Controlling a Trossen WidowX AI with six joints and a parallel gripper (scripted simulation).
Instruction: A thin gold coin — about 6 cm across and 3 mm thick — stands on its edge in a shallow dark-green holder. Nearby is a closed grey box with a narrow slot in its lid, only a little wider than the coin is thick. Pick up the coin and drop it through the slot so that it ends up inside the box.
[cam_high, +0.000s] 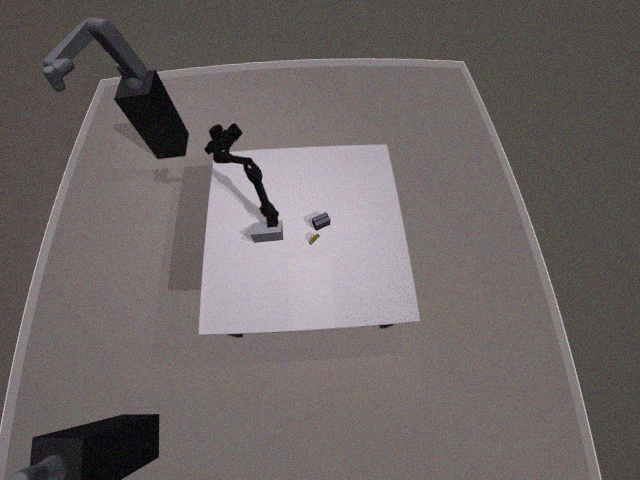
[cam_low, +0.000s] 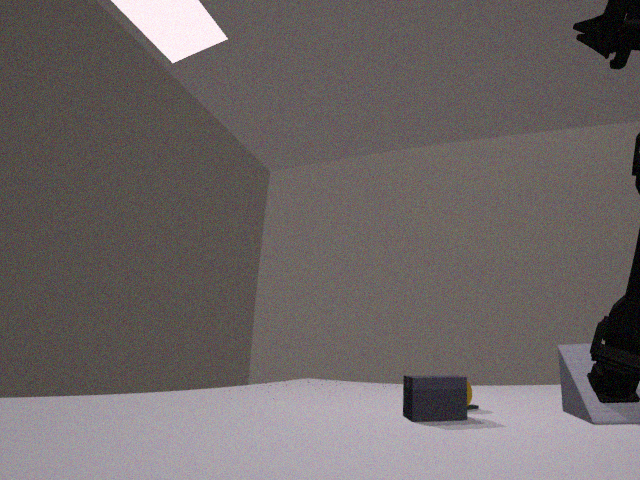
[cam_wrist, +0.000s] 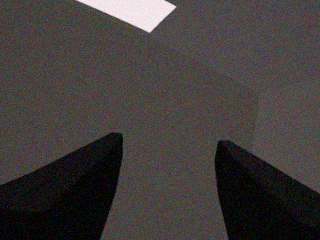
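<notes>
The coin lies 720 mm below my gripper tip, 310 mm ahead of it and 210 mm to the right of it.
</notes>
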